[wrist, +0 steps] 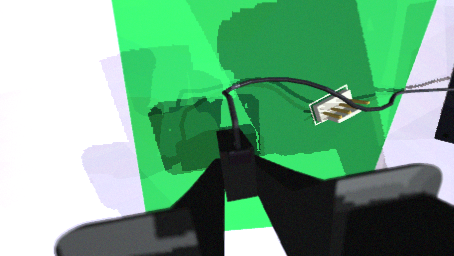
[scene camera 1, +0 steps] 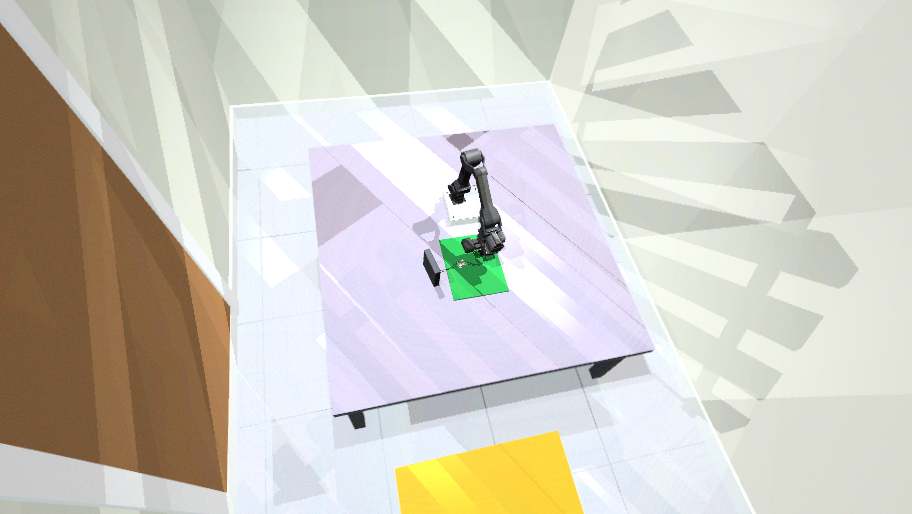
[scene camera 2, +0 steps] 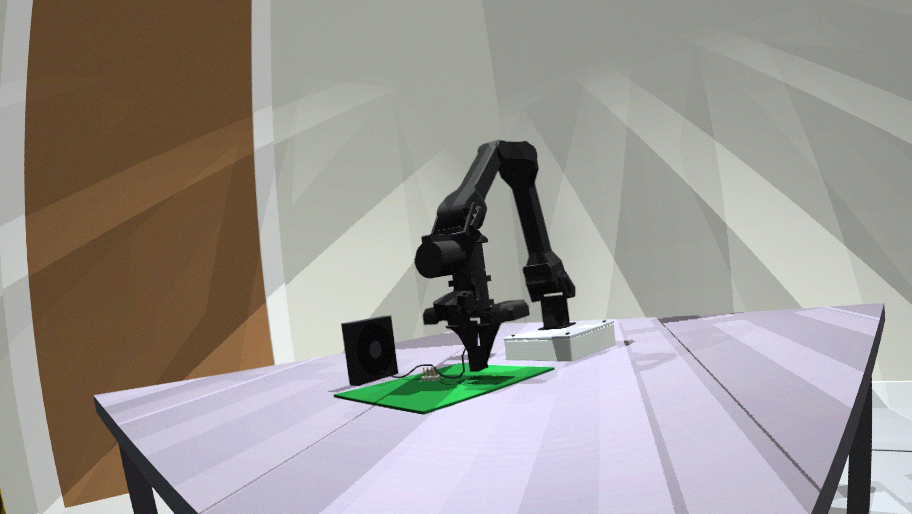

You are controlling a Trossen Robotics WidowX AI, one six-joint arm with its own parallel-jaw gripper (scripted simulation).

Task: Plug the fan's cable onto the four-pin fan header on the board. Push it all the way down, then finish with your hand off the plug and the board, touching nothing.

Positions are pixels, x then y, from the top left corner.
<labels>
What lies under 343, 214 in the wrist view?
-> My gripper.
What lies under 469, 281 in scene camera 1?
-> A green board.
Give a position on a green board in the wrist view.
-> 175, 67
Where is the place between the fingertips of my gripper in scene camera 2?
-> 480, 362
</labels>
